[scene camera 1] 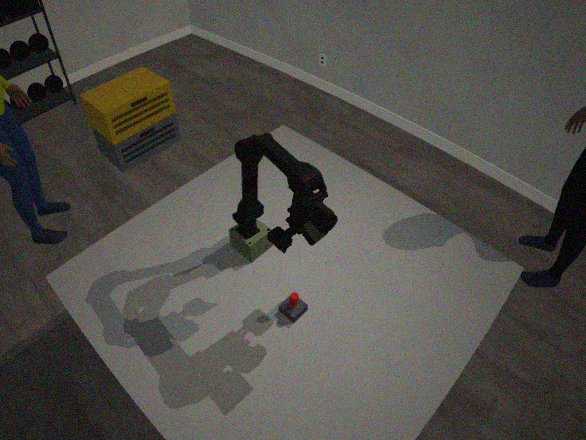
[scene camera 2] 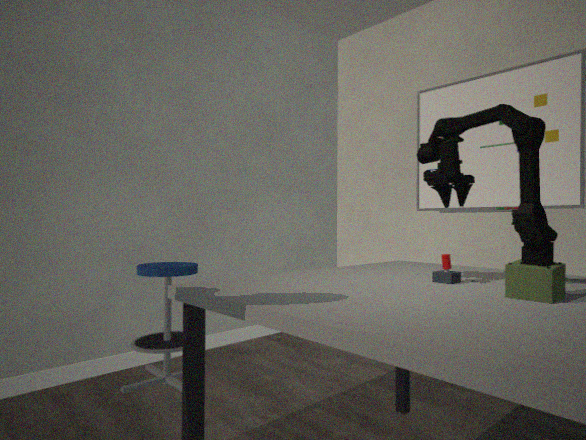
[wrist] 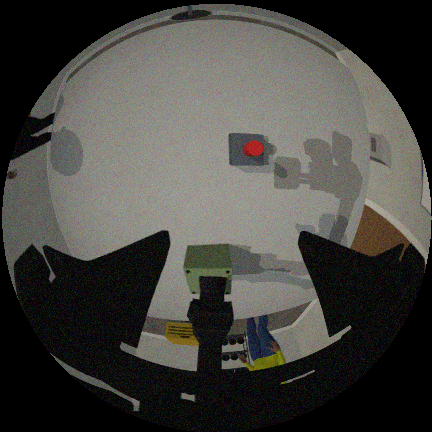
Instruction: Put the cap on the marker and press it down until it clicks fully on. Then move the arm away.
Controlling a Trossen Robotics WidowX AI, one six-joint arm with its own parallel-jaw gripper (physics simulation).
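Frame: origin at the arm's base, x up, y back, z right, level; centimetres.
Seen in the pictures: gripper, fingertip midpoint: (scene camera 1: pixel 294 244) (scene camera 2: pixel 454 207) (wrist: pixel 237 238); arm's base at its link origin: (scene camera 1: pixel 247 230) (scene camera 2: pixel 538 263) (wrist: pixel 212 284).
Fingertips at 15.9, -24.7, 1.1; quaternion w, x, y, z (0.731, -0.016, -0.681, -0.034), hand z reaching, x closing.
Observation:
Offsets run from my fingertips to a thing's middle, as dx, dy, dz. Level surfaces: height alone.
The red cap {-18.1, -5.9, +5.4} (scene camera 1: pixel 294 299) (scene camera 2: pixel 446 261) (wrist: pixel 254 148) sits over the marker above the dark grey block {-23.3, -5.9, +5.5} (scene camera 1: pixel 293 311) (scene camera 2: pixel 446 277) (wrist: pixel 237 149). It leans slightly in scene camera 2. A thin pale strip shows between cap and block there; the rest of the marker is hidden, and how fully the cap is seated cannot be told. The block rests on the white table. My gripper (scene camera 1: pixel 298 242) (scene camera 2: pixel 454 205) (wrist: pixel 237 238) is open and empty, high above the cap and apart from it, with its fingertips pointing down.
The arm stands on a green base (scene camera 1: pixel 250 248) (scene camera 2: pixel 520 282) (wrist: pixel 207 257) on the table {dx -25.1} (scene camera 1: pixel 380 325) (scene camera 2: pixel 320 280) (wrist: pixel 150 100). A blue stool (scene camera 2: pixel 167 269) and a yellow and grey cabinet (scene camera 1: pixel 131 102) stand off the table. Two people stand beyond the table's edges in scene camera 1. Arm shadows cross the table.

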